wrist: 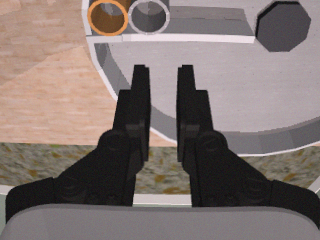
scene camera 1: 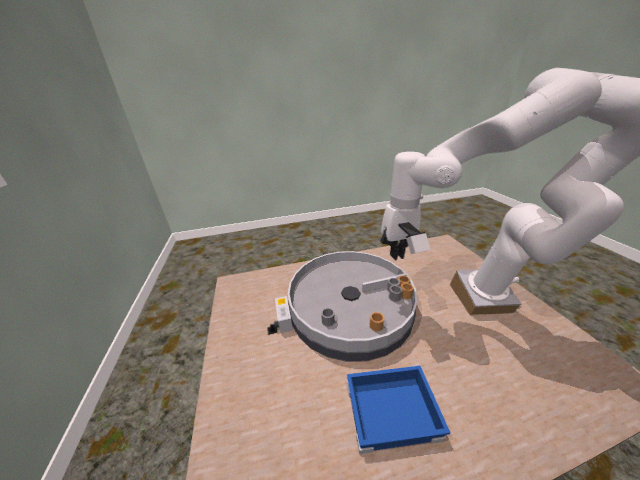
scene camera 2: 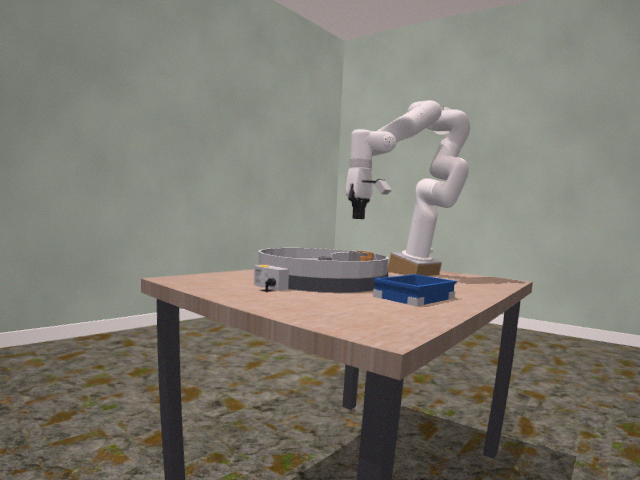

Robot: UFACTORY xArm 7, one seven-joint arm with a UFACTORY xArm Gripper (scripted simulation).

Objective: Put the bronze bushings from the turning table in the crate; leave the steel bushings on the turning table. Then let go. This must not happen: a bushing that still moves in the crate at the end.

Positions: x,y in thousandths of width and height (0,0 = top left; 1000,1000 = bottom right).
I see my gripper (scene camera 1: 620,536) and a blue crate (scene camera 1: 613,849).
My gripper also shows in the wrist view (wrist: 511,356) and in scene camera 2 (scene camera 2: 560,457). The blue crate is seen too in scene camera 2 (scene camera 2: 662,605).
